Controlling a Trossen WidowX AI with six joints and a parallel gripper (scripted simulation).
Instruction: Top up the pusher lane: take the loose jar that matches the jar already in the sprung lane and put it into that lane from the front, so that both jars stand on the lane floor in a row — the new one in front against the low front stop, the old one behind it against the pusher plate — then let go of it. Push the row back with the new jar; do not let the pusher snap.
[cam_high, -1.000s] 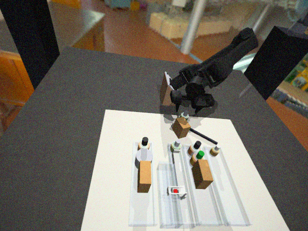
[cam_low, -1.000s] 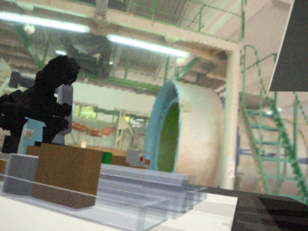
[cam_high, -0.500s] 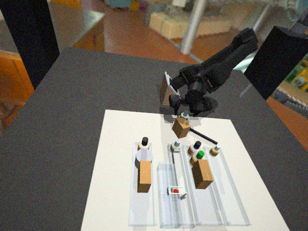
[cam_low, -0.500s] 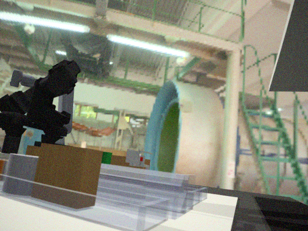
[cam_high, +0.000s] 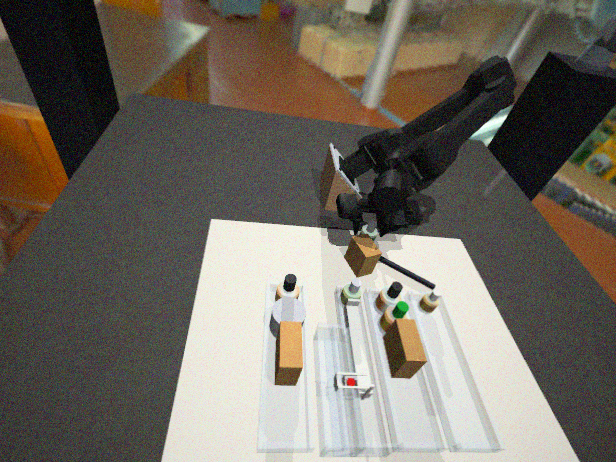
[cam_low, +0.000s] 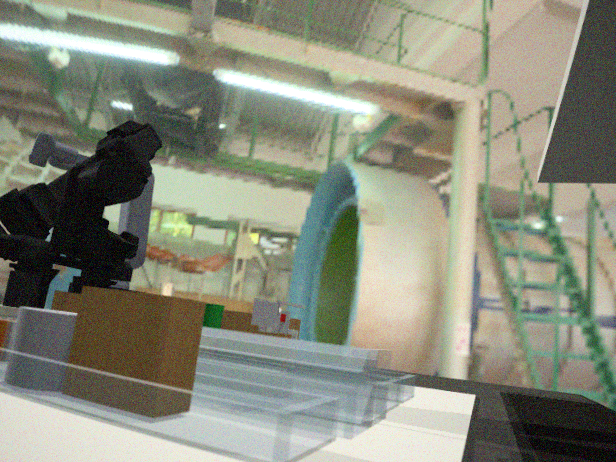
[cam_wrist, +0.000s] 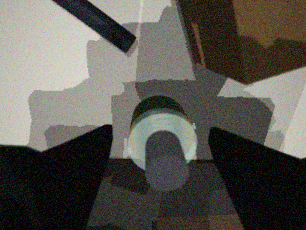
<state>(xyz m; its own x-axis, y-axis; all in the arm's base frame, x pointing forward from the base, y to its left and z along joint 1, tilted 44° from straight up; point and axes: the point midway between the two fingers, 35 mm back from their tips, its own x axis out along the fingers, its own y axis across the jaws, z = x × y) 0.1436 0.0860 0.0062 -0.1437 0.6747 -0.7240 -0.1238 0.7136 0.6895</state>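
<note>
The black rod is 9 cm to the left of my gripper tip, 8 cm ahead of it and 2 cm below it. The rest, counted from my gripper tip: sprung lane (33 cm ahead, 6 cm to the right, 1 cm below); then red mark (37 cm ahead, 7 cm to the right, 4 cm above).
</note>
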